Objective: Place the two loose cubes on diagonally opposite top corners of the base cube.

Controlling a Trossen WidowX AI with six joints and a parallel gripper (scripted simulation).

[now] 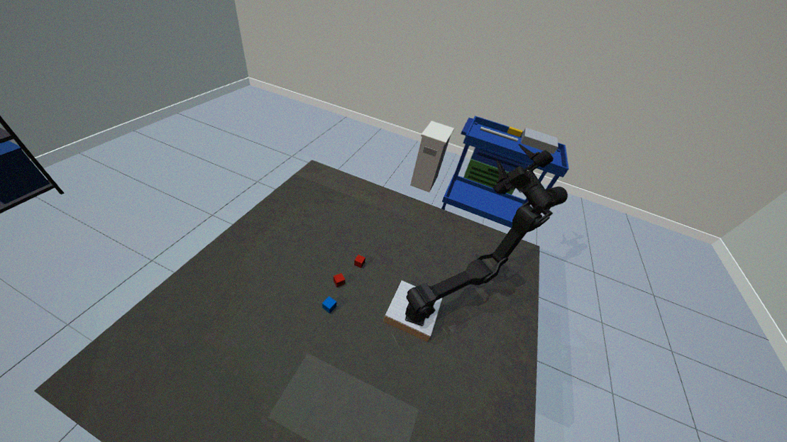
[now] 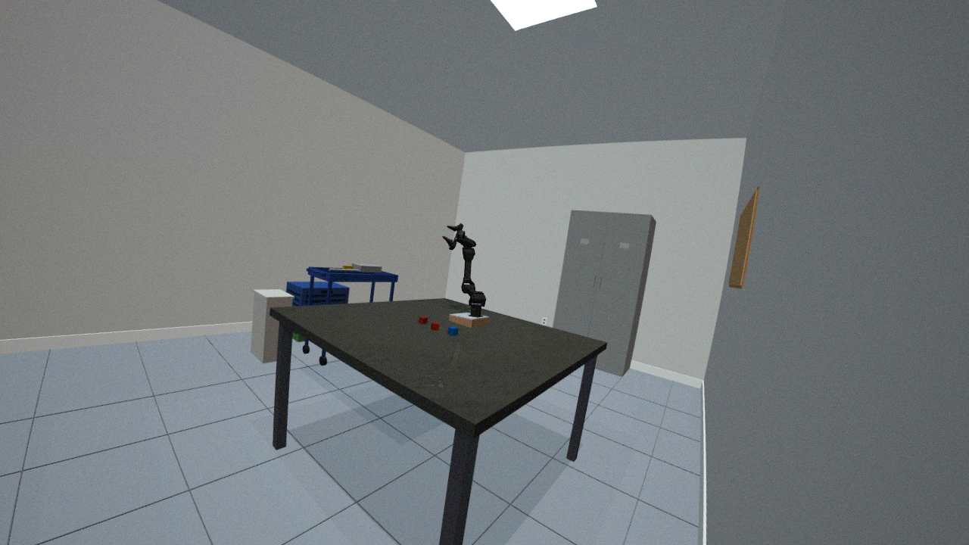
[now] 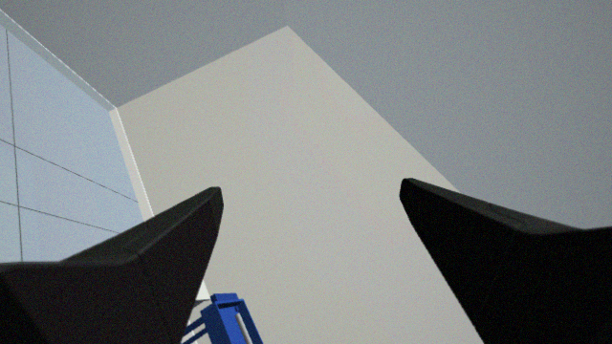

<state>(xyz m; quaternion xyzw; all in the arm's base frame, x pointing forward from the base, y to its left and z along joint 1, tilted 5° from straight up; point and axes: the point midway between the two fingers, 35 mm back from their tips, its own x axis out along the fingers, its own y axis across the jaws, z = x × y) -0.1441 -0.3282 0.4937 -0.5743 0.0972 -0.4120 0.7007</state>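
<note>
My gripper tip is 50 cm above the blue base cube, 44 cm to the right of it and 43 cm short of it.
</note>
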